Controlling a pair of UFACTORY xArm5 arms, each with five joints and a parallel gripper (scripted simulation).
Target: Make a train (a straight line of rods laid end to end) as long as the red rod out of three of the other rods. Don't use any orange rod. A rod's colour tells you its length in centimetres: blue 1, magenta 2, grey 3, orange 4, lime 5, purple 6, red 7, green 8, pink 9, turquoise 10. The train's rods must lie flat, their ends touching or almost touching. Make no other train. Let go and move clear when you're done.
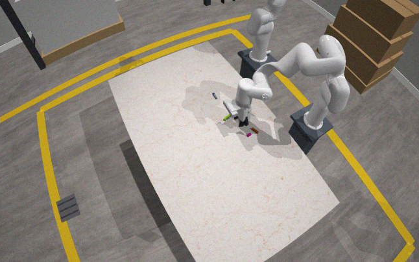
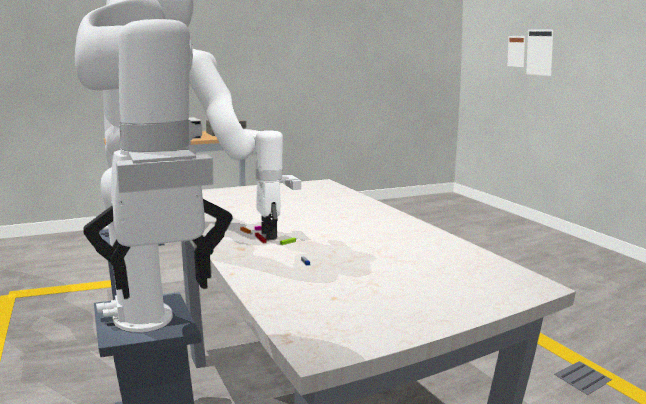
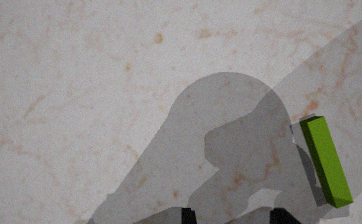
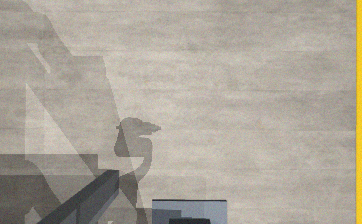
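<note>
The red rod lies 3 cm behind my left hand and 2 cm below it. From my left hand the other things lie so: lime rod 4 cm ahead, 5 cm to the right, 2 cm below; orange rod 5 cm behind, 8 cm to the left, 2 cm below; magenta rod 1 cm behind, 9 cm to the left, 2 cm below.
</note>
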